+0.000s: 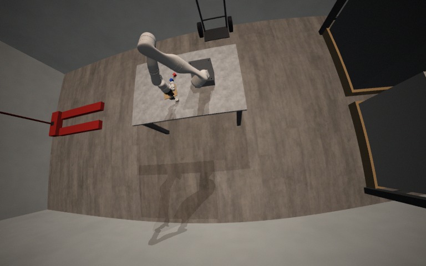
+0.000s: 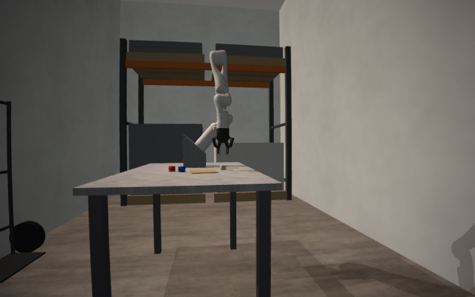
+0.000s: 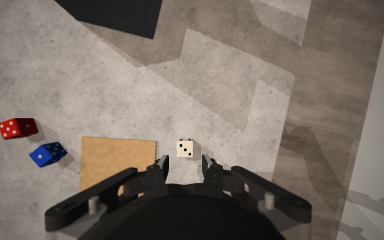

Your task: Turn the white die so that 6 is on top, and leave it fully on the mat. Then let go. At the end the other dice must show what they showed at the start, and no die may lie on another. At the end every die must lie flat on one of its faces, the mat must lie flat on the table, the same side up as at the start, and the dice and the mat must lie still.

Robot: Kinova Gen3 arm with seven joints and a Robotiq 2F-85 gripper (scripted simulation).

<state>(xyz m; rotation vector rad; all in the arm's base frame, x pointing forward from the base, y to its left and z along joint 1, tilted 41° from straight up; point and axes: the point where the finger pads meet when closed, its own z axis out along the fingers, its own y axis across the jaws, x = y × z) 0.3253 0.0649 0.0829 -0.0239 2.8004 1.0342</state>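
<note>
Now: hand 9 cm above the white die. The rest, counted from my hand: tan mat: 13 cm to the right, 11 cm below, 6 cm ahead; red die: 30 cm to the right, 9 cm below, 2 cm behind; blue die: 24 cm to the right, 9 cm below, 3 cm ahead.
</note>
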